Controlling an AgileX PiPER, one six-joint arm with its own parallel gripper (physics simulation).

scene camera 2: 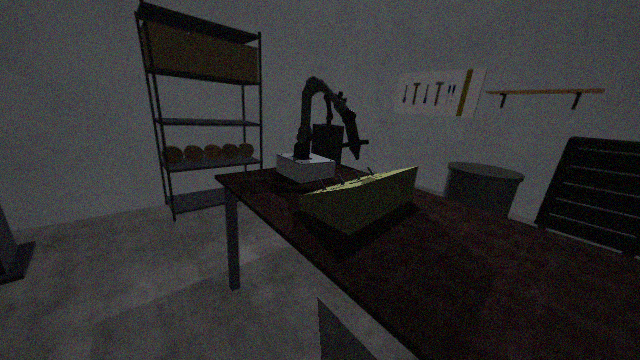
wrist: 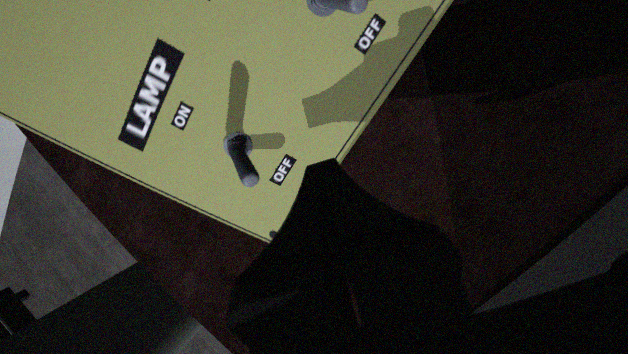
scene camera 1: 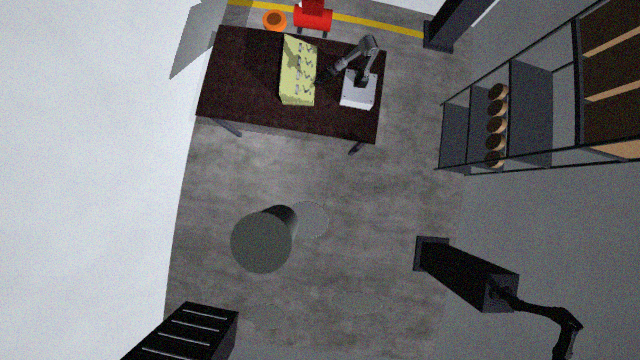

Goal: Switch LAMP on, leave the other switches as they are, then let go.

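Observation:
The yellow-green switch panel (scene camera 1: pixel 290 82) (scene camera 2: pixel 367 200) (wrist: pixel 90 75) stands sloped on the dark table. In the wrist view the LAMP label (wrist: pixel 151 95) has a small ON label (wrist: pixel 182 116) on its side and an OFF label (wrist: pixel 283 170) across the lever. The LAMP lever (wrist: pixel 244 162) leans to the OFF side, with its tip low and right of its round base. My gripper (scene camera 1: pixel 316 81) (scene camera 2: pixel 356 157) (wrist: pixel 326 179) is shut and empty. Its dark tip is over the panel's edge near the OFF label, apart from the lever.
Another switch lever (wrist: pixel 342 5) with its own OFF label (wrist: pixel 370 34) shows at the wrist view's top edge. Other levers (scene camera 1: pixel 308 63) stand along the panel. The white arm base (scene camera 1: pixel 357 92) (scene camera 2: pixel 305 169) stands beside the panel on the table (scene camera 1: pixel 240 85).

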